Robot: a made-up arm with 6 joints.
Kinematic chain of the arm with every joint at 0, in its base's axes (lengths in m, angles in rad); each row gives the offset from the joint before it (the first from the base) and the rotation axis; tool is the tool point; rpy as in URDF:
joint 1: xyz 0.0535 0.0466 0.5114 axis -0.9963 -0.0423 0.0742
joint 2: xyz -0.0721 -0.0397 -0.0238 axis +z
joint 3: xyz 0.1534 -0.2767 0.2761 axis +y
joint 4: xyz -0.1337 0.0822 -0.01 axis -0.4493 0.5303 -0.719
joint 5: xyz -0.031 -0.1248 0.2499 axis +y
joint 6: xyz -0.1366 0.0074 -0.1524 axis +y
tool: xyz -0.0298 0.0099 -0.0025 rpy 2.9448 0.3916 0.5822
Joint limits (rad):
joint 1: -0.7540..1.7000
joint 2: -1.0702..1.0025
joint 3: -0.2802..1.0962
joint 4: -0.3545..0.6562
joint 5: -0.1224..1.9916
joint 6: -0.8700..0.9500
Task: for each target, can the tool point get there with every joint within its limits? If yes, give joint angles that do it. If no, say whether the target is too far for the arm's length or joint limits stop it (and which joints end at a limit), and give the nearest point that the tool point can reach.
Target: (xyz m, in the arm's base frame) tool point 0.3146 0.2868 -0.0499
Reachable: no: joint limits stop it (at a limit: joint 1, joint 2, joint 3, joint 4, joint 5) | nearest point 0.3177 0.5675 0.1096 | short by 0.323 m
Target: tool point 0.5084 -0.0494 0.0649
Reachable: no: joint limits stop it (at a limit: joint 1, joint 2, joint 3, joint 4, joint 5, joint 6) | nearest point 0.1983 -0.3075 0.4179 | short by 0.536 m
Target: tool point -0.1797 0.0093 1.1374
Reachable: yes | joints 0.1114 -0.7520 0.3402 0.5209 0.5797 -0.1319
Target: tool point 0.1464 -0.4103 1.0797
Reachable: yes | joints -0.5458 0.6994 0.3837 0.5319 1.3100 0.5994
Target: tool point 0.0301 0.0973 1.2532
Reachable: yes | joints 0.3700 -0.0695 0.6016 0.4158 0.8737 0.2517
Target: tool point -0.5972 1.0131 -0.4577
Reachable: no: too far | nearest point -0.3741 0.5800 0.3828 | short by 0.972 m
